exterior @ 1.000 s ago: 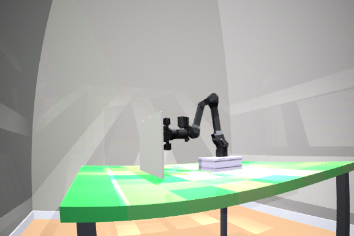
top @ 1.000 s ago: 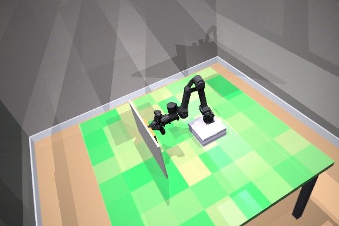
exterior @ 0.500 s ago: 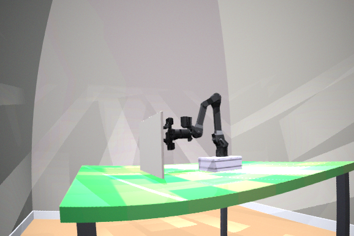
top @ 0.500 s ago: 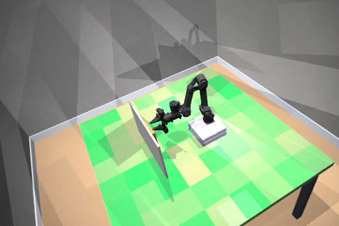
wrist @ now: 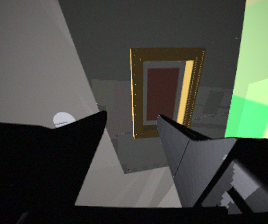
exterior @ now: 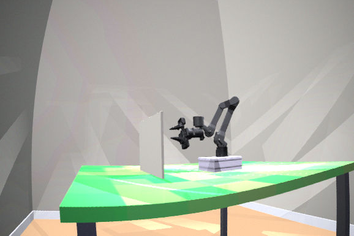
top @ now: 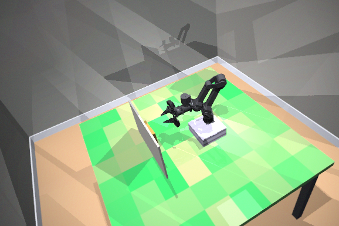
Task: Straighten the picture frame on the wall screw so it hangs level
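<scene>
My gripper tip is 11 cm short of the picture frame, 4 cm to the right of it and 6 cm above it. Round my gripper tip: wall panel: 12 cm ahead, 4 cm to the left, 7 cm below.
</scene>
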